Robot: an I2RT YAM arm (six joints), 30 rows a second.
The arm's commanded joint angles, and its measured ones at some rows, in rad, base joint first. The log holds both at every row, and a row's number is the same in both.
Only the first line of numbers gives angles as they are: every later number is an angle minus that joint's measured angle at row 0.
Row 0, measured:
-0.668 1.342 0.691 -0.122 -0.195 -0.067
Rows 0 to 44, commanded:
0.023 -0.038 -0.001 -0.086 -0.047 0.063
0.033 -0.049 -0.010 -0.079 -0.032 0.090
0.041 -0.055 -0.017 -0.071 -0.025 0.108
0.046 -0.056 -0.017 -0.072 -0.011 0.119
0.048 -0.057 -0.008 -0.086 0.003 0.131
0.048 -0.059 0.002 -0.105 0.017 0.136
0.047 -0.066 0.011 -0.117 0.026 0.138
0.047 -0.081 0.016 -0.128 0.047 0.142
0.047 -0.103 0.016 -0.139 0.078 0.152
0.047 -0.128 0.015 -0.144 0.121 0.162
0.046 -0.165 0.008 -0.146 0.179 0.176
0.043 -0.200 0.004 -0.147 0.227 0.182
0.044 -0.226 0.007 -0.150 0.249 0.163
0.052 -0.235 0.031 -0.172 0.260 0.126
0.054 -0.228 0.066 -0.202 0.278 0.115
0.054 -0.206 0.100 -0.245 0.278 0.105
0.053 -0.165 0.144 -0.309 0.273 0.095
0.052 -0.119 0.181 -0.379 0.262 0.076
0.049 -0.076 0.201 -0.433 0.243 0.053
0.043 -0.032 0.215 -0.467 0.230 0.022
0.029 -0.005 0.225 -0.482 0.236 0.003
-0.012 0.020 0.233 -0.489 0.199 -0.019
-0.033 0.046 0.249 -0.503 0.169 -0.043
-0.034 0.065 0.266 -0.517 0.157 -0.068
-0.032 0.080 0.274 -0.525 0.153 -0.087
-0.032 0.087 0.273 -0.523 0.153 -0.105
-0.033 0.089 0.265 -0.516 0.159 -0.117
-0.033 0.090 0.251 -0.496 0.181 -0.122
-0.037 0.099 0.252 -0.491 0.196 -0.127
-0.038 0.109 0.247 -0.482 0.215 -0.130
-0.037 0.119 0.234 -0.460 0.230 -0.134
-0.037 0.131 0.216 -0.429 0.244 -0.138
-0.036 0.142 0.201 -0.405 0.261 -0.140
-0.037 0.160 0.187 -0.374 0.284 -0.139
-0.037 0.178 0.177 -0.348 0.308 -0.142
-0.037 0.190 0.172 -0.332 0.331 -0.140
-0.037 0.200 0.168 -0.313 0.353 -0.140
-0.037 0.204 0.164 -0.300 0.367 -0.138
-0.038 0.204 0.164 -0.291 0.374 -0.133
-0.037 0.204 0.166 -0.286 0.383 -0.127
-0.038 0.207 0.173 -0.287 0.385 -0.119
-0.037 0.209 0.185 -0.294 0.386 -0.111
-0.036 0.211 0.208 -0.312 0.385 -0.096
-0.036 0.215 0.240 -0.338 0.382 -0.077
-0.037 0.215 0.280 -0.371 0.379 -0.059
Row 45, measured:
-0.033 0.205 0.198 -0.338 0.356 -0.101
